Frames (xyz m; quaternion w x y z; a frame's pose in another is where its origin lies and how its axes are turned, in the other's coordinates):
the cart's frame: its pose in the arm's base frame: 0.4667 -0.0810 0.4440 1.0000 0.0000 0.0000 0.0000
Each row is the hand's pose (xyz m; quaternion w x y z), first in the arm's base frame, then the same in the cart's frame.
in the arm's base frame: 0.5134 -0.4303 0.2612 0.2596 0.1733 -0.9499 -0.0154
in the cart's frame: 0.0467 -0.3493 -0.1828 0.2596 0.1733 -0.9499 -0.0154
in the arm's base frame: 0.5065 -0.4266 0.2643 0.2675 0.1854 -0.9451 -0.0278
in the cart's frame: 0.0398 -0.3456 -0.1797 0.2675 0.1854 -0.9451 -0.0278
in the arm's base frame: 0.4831 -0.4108 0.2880 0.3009 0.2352 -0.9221 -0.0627
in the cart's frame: 0.0164 -0.3298 -0.1560 0.3009 0.2352 -0.9221 -0.0627
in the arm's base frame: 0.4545 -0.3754 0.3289 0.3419 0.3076 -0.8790 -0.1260
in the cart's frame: -0.0122 -0.2944 -0.1151 0.3419 0.3076 -0.8790 -0.1260
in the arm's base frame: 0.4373 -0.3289 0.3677 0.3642 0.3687 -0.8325 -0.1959
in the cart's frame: -0.0294 -0.2479 -0.0763 0.3642 0.3687 -0.8325 -0.1959
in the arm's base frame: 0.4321 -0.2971 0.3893 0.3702 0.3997 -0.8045 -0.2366
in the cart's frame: -0.0346 -0.2161 -0.0547 0.3702 0.3997 -0.8045 -0.2366
